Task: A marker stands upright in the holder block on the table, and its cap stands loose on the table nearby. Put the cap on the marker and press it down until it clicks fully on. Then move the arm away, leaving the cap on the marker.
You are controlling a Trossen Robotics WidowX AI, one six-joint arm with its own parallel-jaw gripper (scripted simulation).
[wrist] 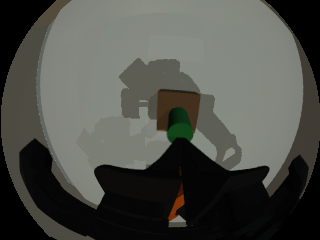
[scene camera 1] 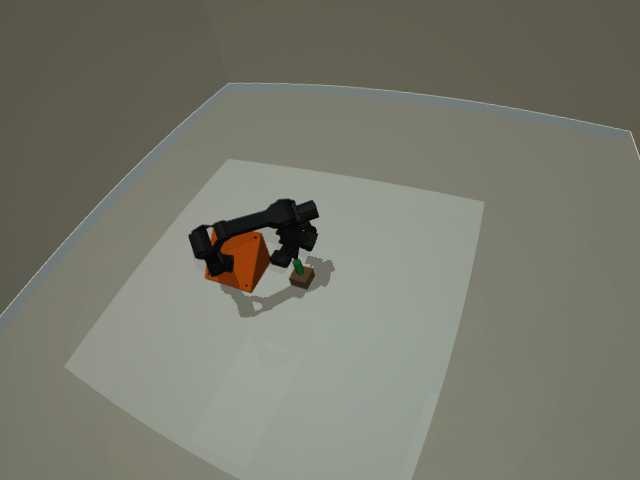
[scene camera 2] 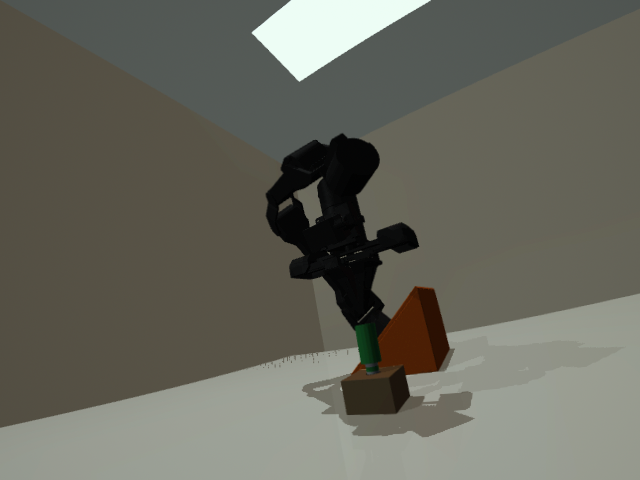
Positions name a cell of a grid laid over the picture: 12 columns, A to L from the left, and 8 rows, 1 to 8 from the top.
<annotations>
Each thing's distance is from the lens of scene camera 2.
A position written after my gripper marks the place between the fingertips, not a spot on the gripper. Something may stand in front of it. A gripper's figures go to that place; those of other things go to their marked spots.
my gripper (scene camera 2: G6): 39 cm
green cap (scene camera 2: G6): 38 cm
brown holder block (scene camera 2: H7): 37 cm
</annotations>
